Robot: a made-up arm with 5 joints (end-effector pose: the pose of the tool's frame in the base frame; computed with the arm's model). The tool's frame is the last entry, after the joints. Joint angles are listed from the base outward.
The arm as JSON. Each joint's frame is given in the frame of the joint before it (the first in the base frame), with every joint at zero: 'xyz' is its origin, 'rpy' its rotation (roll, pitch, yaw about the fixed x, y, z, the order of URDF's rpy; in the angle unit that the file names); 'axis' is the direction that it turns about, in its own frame. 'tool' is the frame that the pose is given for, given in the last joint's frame.
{
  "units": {
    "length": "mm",
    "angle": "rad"
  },
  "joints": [
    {
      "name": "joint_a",
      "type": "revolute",
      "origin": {
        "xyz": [
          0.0,
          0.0,
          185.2
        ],
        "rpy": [
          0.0,
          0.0,
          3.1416
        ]
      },
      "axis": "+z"
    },
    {
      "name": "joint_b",
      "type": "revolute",
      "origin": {
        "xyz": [
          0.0,
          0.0,
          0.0
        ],
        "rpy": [
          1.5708,
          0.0,
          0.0
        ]
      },
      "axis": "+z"
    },
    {
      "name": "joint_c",
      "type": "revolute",
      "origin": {
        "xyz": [
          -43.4,
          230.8,
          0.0
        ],
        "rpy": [
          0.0,
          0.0,
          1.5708
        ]
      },
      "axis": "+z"
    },
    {
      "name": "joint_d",
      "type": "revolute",
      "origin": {
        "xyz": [
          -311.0,
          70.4,
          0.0
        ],
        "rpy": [
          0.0,
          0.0,
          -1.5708
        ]
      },
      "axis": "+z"
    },
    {
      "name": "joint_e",
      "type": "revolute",
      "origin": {
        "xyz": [
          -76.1,
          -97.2,
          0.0
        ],
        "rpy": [
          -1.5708,
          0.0,
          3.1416
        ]
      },
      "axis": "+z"
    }
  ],
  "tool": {
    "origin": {
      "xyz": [
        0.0,
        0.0,
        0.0
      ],
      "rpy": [
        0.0,
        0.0,
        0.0
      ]
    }
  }
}
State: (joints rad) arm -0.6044 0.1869 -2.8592 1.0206 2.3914
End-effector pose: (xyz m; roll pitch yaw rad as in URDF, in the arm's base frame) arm 0.2091 -0.1444 0.7968 -1.4524 0.8171 -2.0887
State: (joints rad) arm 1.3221 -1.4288 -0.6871 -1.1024 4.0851
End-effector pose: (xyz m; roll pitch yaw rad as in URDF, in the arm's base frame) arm -0.0188 -0.0739 0.5734 -0.0621 -0.0450 2.2670
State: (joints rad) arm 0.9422 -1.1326 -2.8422 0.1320 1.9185
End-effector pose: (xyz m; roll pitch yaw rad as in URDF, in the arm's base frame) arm -0.3463 -0.4764 0.5046 0.6710 -0.2216 -0.3584
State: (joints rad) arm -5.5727 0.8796 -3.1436 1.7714 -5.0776
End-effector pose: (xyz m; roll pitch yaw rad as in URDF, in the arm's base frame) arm 0.3887 0.3344 0.5021 -2.6769 -0.1697 -0.5353
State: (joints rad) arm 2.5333 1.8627 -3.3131 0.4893 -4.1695
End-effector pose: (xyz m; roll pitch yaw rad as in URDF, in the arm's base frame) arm -0.5326 0.3709 0.1165 -2.2551 0.4373 0.6298
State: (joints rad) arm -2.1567 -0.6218 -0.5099 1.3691 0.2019
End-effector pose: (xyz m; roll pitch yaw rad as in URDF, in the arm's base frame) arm -0.1456 -0.2194 0.2172 3.0931 0.2325 -2.3643
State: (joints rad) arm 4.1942 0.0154 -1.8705 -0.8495 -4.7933
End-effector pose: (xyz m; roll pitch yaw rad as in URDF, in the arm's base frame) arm -0.1476 -0.2588 0.6904 -0.4357 -0.0342 2.5501
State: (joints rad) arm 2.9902 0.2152 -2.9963 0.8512 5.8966
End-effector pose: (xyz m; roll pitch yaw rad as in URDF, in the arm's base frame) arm -0.1975 0.0301 0.8227 0.7876 -1.0494 -1.0100
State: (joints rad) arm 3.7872 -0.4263 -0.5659 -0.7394 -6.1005
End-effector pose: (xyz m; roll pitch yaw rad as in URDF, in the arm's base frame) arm -0.2610 -0.1966 0.3928 -0.8420 -1.3280 1.5023
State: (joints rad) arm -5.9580 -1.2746 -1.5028 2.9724 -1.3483
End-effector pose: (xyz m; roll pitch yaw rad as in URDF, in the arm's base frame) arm -0.1016 -0.0343 0.4997 -2.9513 0.0428 1.6776
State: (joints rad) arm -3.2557 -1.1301 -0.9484 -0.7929 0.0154
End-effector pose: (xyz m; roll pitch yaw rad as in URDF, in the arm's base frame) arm 0.0001 0.0000 0.6496 -0.0043 -0.2702 -0.0981
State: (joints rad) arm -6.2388 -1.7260 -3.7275 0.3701 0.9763
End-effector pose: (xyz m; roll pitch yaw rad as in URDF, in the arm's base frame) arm -0.4792 -0.0213 -0.1757 2.0098 0.5492 -1.2860
